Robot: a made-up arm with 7 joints. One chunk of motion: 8 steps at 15 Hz.
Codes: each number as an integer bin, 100 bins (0 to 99) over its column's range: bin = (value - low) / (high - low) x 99, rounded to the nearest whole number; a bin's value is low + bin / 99 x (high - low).
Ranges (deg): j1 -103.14..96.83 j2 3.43..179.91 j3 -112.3..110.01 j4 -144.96..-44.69 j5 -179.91..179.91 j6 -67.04..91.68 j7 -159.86..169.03
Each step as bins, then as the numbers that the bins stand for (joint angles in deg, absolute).
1 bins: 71 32 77 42 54 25 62
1 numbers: 40.27 60.47 60.61 -102.42 16.36 -26.96 46.11
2 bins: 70 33 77 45 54 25 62
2 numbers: 38.25 62.26 60.61 -99.38 16.36 -26.96 46.11
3 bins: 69 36 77 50 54 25 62
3 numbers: 36.23 67.60 60.61 -94.32 16.36 -26.96 46.11
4 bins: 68 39 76 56 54 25 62
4 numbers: 34.21 72.95 58.36 -88.24 16.36 -26.96 46.11
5 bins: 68 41 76 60 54 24 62
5 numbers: 34.21 76.52 58.36 -84.19 16.36 -28.56 46.11
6 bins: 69 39 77 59 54 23 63
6 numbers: 36.23 72.95 60.61 -85.20 16.36 -30.17 49.43
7 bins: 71 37 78 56 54 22 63
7 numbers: 40.27 69.39 62.85 -88.24 16.36 -31.77 49.43
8 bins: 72 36 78 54 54 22 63
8 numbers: 42.29 67.60 62.85 -90.27 16.36 -31.77 49.43
